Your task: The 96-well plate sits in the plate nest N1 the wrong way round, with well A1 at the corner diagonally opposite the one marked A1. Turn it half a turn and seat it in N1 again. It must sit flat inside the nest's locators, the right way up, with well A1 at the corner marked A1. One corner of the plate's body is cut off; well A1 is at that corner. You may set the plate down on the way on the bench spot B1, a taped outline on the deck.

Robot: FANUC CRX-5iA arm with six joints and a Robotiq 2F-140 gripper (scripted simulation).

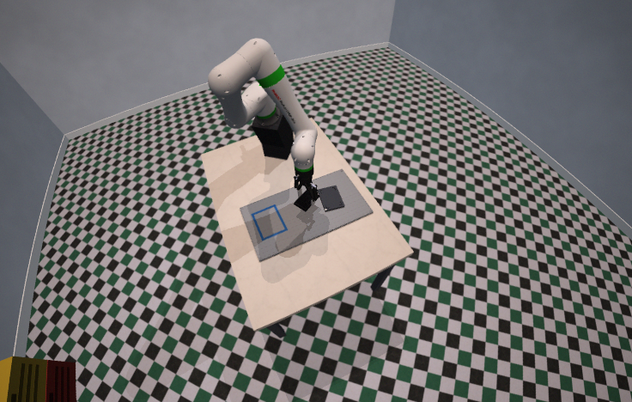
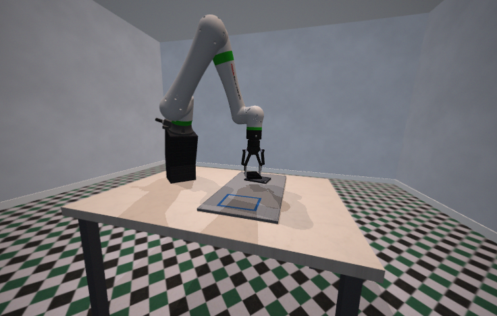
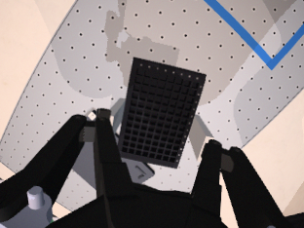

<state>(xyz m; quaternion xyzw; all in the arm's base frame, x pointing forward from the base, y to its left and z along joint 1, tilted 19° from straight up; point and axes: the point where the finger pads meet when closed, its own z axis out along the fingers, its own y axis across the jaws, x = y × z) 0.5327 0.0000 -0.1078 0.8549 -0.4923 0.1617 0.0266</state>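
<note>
The dark plate nest N1 is 150 mm to the left of my hand and 90 mm below it. The rest, counted from my hand: black 96-well plate: 20 mm below; white A1 mark: 90 mm to the left, 90 mm below, 70 mm ahead.
</note>
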